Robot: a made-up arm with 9 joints. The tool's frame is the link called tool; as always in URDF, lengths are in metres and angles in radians. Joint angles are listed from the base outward. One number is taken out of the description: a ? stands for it. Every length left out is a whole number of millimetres.
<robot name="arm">
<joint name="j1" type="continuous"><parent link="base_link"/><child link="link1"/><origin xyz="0.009 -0.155 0.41" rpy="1.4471 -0.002 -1.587"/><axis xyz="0 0 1"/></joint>
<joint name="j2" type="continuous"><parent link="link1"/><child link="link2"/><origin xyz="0.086 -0.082 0" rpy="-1.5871 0 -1.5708"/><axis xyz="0 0 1"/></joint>
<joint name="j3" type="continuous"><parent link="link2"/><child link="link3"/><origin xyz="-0.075 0.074 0" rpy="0.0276 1.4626 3.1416"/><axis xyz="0 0 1"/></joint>
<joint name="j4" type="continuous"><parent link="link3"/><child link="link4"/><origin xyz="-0.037 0.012 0" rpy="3.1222 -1.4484 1.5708"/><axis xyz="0 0 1"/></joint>
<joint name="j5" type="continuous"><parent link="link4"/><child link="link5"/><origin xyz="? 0.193 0" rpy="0.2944 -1.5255 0"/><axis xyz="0 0 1"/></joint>
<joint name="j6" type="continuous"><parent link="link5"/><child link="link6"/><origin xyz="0.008 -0.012 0" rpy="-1.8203 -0.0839 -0.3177"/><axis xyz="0 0 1"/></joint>
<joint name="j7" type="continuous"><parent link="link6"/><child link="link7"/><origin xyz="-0.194 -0.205 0" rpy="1.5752 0.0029 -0.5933"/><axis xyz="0 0 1"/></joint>
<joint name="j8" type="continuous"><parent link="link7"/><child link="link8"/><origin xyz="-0.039 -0.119 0" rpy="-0.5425 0.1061 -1.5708"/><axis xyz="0 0 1"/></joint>
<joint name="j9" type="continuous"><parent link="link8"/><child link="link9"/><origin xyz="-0.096 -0.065 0" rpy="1.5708 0 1.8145"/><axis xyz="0 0 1"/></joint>
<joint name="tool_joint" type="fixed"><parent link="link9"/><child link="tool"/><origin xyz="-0.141 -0.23 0" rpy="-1.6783 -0.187 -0.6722"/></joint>
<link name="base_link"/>
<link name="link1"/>
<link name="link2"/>
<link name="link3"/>
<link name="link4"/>
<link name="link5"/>
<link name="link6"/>
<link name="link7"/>
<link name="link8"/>
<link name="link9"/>
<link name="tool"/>
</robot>
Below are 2 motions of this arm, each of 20 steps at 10 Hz.
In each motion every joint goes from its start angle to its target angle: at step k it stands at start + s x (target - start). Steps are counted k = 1, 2, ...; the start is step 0. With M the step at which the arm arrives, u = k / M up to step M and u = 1 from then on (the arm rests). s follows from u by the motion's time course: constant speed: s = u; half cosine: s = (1 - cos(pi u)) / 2; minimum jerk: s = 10 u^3 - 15 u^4 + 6 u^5.
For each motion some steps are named. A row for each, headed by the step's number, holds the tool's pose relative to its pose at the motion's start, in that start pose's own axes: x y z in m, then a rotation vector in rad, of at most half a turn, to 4 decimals.
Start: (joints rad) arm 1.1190 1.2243 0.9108 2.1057 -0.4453 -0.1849 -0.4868 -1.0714 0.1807
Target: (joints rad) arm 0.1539 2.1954 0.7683 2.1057 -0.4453 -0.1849 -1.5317 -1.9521 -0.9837
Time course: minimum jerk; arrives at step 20
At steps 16, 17, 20:
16: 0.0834 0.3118 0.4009 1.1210 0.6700 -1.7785
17: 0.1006 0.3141 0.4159 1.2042 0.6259 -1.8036
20: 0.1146 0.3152 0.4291 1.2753 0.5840 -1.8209

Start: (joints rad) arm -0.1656 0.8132 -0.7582 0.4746 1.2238 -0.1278 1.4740 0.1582 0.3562
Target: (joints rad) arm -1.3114 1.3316 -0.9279 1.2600 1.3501 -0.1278 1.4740 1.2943 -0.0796
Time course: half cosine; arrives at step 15
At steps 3, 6, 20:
3: -0.0137 -0.0221 -0.0144 -0.0570 -0.0804 0.1376
6: -0.0136 -0.0924 -0.0526 -0.2525 -0.3164 0.4391
20: 0.1490 -0.2609 -0.0300 -0.9427 -1.0448 0.6512

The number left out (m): 0.255
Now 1 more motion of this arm.
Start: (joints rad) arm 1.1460 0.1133 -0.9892 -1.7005 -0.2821 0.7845 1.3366 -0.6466 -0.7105
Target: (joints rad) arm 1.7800 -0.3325 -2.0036 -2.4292 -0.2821 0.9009 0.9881 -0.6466 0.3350
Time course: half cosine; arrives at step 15
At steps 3, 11, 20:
3: 0.0314 0.0232 0.0142 0.0988 -0.1614 -0.0002
11: 0.0507 0.0568 0.3389 1.3015 -1.1402 -0.0734
20: 0.0145 -0.0078 0.3980 1.6680 -1.2166 -0.1437

